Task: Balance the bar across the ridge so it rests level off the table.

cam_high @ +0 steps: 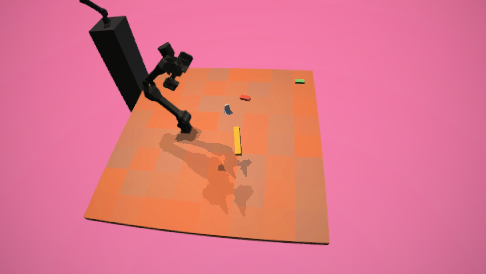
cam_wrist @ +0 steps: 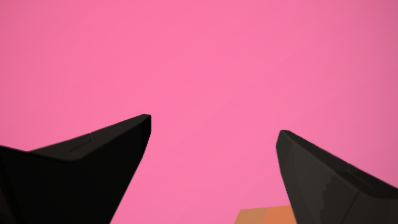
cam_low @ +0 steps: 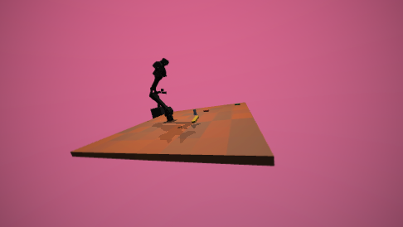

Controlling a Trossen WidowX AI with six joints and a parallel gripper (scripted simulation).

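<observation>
The yellow bar is 200 mm ahead of my gripper tip, 100 mm to the left of it and 550 mm below it. Also, from my gripper tip: small red block 210 mm ahead, 470 mm to the left, 550 mm below; green block 590 mm ahead, 670 mm to the left, 550 mm below.
</observation>
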